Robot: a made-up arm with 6 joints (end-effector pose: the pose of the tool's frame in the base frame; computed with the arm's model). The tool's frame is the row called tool.
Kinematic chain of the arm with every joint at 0, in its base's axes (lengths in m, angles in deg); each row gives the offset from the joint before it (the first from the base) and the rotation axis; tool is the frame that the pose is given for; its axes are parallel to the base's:
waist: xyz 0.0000 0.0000 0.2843 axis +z
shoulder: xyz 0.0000 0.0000 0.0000 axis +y
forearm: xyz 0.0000 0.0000 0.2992 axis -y
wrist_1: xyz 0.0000 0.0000 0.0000 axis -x
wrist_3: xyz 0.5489 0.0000 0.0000 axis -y
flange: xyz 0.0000 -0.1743 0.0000 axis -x
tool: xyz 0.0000 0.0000 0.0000
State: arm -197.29 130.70 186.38 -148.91 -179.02 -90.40
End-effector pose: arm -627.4 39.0 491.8 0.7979 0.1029 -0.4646 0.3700
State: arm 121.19 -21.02 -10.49 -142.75 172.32 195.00
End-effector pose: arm -352.6 314.5 560.2 -0.8502 0.4657 0.0350 0.2429
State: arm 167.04 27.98 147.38 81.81 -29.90 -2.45
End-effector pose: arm 277.8 -38.5 942.0 0.5237 -0.2223 0.4669 0.6769
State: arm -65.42 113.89 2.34 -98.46 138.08 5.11
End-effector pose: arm -13.5 91.1 -284.1 -0.4532 0.1461 -0.8610 0.1788
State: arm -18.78 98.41 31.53 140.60 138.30 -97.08
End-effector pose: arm 624.0 -69.9 -220.8 0.4275 0.4952 0.7412 0.1504
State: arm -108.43 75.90 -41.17 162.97 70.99 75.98
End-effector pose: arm 131.0 -134.1 -154.8 -0.4726 -0.3048 0.3537 0.7475
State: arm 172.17 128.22 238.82 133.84 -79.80 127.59
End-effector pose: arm 58.6 -129.9 568.8 -0.7949 -0.2486 0.2071 0.5133
